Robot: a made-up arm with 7 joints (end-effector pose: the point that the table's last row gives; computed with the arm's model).
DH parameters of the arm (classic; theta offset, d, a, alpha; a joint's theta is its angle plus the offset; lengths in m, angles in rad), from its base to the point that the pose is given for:
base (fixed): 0 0.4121 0.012 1.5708
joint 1: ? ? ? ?
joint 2: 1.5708 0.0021 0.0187 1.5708
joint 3: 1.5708 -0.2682 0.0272 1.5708
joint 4: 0 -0.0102 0.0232 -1.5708
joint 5: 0 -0.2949 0.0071 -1.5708
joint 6: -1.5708 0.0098 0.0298 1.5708
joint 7: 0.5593 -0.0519 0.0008 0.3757
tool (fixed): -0.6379 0.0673 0 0
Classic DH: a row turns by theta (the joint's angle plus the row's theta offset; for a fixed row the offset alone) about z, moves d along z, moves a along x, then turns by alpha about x.
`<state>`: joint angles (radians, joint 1 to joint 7).
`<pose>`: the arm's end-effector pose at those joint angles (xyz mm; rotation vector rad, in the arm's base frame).
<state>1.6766 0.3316 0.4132 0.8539 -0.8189 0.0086 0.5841</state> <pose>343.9 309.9 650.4 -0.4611 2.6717 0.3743</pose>
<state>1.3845 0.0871 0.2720 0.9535 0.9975 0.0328 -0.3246</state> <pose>429.3 182.4 587.6 0.1167 1.9744 -1.9577</pose>
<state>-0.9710 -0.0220 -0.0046 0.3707 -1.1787 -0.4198 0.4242</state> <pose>-320.9 98.0 25.1 -1.0987 -0.7827 -0.0720</pose>
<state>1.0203 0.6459 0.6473 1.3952 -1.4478 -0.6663 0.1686</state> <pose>226.2 429.8 526.6 -1.1775 1.7442 1.7486</pose>
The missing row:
joint 1: 1.5708 -0.0977 0.0067 1.5708
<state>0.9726 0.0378 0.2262 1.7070 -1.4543 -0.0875 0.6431</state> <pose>323.4 164.4 509.5 -0.7413 2.4020 1.4228</pose>
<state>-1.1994 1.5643 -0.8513 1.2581 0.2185 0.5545 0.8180</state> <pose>-107.2 393.8 152.7 -0.3726 0.1708 -0.5224</pose>
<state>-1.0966 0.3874 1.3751 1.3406 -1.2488 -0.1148 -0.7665</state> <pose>-135.3 470.1 283.1 1.1350 -1.0017 -2.2569</pose>
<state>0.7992 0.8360 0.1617 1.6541 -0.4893 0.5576 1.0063</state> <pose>268.3 264.0 529.1 0.3149 -2.6791 -0.8834</pose>
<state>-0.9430 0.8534 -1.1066 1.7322 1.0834 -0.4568 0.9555</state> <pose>-197.2 91.4 115.9 -1.1144 -1.0541 1.3811</pose>
